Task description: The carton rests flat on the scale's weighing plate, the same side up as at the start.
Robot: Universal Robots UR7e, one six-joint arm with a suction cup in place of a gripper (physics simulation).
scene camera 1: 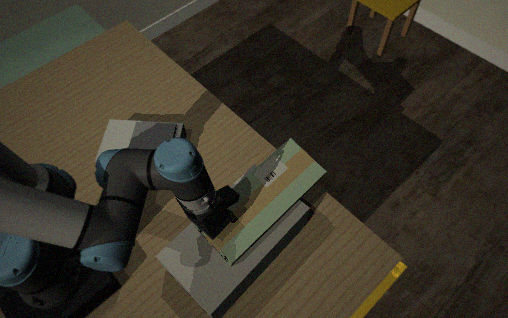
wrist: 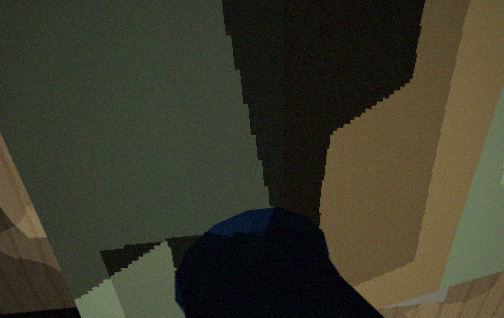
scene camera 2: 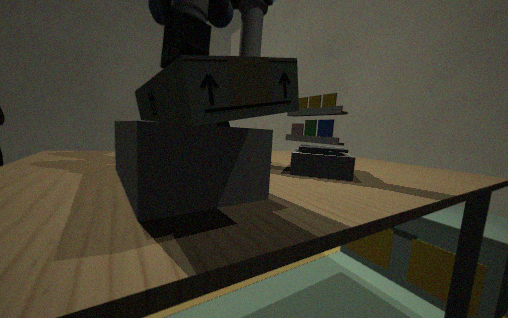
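Seen in the pictures: hand, its tool point: (wrist: 275,239); arm's base, origin of its link: (scene camera 1: 53,277).
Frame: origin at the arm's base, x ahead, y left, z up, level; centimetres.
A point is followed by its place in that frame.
Note:
The carton (scene camera 1: 274,210) {x 47.2, y -33.1, z 10.6 cm} (scene camera 2: 245,87) {x 65.2, y -29.7, z 8.1 cm} (wrist: 125,125) {x 38.0, y -23.3, z 12.7 cm} is green with a tan strip, a white barcode label and black side arrows that point up. It is tilted, its lower edge rising to the right in scene camera 2. It is over a large grey block (scene camera 1: 215,280) {x 26.4, y -32.5, z 4.3 cm} (scene camera 2: 185,170) {x 56.3, y -32.3, z -1.7 cm}, which looks like the scale. Its lowest corner is close to the block's top; whether they touch I cannot tell. My suction gripper (scene camera 1: 215,222) {x 34.2, y -25.6, z 11.5 cm} (wrist: 255,265) is on the carton's top, near one end, and holds it. The cup's contact is hidden in both scene views.
A smaller grey-white box (scene camera 1: 117,132) {x 39.0, y 25.4, z -1.4 cm} stands on the wooden table (scene camera 1: 75,100) {x 39.2, y 53.5, z -7.6 cm} behind my arm. In scene camera 2, a grey box (scene camera 2: 322,166) {x 49.1, y 7.4, z -4.5 cm} with dark flat parts on top stands farther back, near shelves (scene camera 2: 320,111) with coloured items. A yellow strip (scene camera 1: 380,289) lies along the table's edge.

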